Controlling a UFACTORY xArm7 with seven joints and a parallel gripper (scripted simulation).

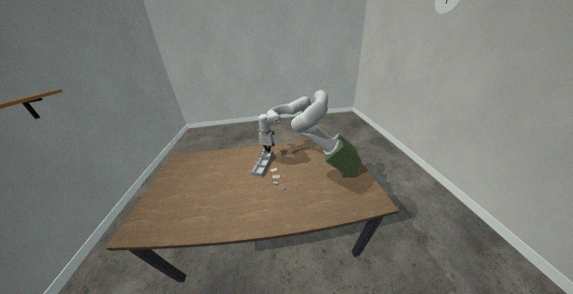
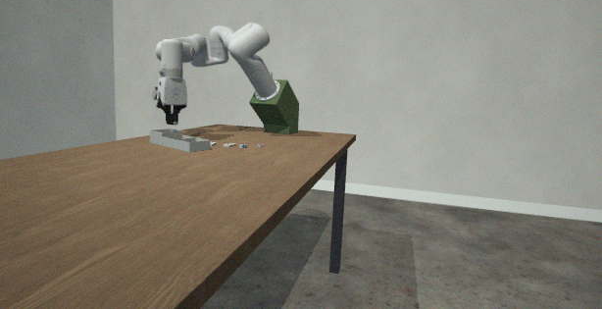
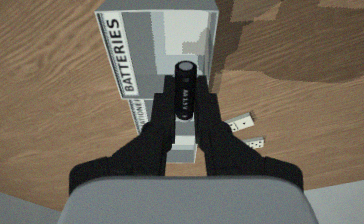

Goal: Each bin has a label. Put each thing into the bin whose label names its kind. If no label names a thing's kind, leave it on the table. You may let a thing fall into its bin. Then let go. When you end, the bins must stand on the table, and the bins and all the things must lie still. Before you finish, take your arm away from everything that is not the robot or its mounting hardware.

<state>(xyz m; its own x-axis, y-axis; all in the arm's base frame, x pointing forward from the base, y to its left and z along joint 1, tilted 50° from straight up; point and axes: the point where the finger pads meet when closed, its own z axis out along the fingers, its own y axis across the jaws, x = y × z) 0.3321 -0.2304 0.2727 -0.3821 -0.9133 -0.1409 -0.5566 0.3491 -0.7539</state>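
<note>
My hand is 10 mm short of the cream domino, 220 mm to the right of it and 90 mm above it. Also, from my hand: white ring-shaped part (10 mm behind, 340 mm to the left, 90 mm below); then white domino (10 mm ahead, 150 mm to the left, 90 mm below); then black cylindrical battery (20 mm below).
</note>
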